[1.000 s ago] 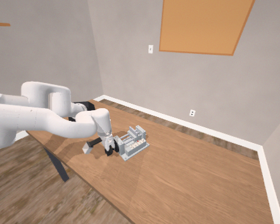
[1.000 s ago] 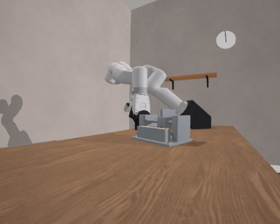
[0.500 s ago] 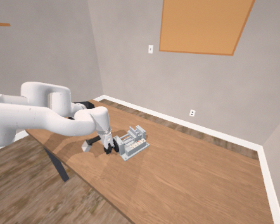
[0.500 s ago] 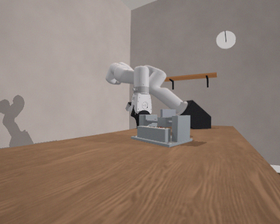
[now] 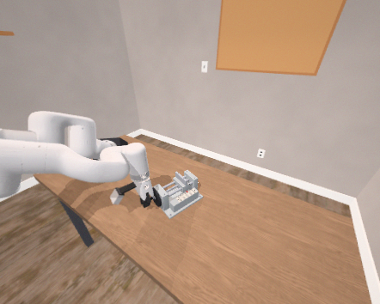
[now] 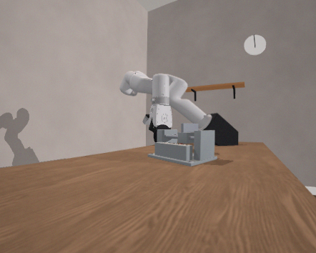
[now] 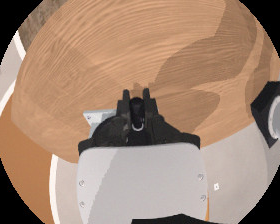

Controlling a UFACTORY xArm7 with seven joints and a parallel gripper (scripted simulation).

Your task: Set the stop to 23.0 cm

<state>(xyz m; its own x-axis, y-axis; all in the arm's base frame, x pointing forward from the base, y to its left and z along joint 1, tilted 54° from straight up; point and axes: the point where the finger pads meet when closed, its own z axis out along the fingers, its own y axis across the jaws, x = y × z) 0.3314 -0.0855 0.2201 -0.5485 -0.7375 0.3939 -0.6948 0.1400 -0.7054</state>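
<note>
My hand is 20 mm to the right of the handwheel and 20 mm short of it. The rest, counted from my hand: sliding stop block 140 mm ahead, 120 mm to the left, 40 mm above.
</note>
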